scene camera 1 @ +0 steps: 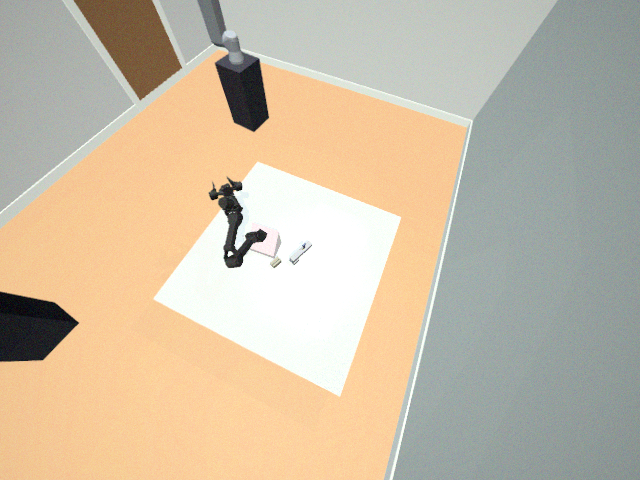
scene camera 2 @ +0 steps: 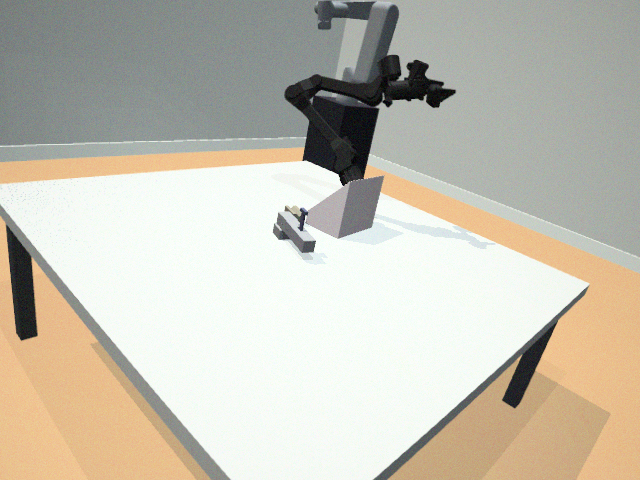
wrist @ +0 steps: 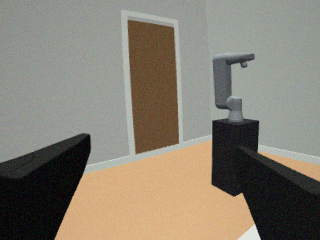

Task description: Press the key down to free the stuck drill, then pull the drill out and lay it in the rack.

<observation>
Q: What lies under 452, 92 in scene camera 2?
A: The gripper.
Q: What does the gripper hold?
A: Nothing.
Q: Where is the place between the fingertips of the gripper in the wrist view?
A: At 164, 148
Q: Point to a grey block fixture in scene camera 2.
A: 287, 226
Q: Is the gripper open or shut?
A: Open.
</observation>
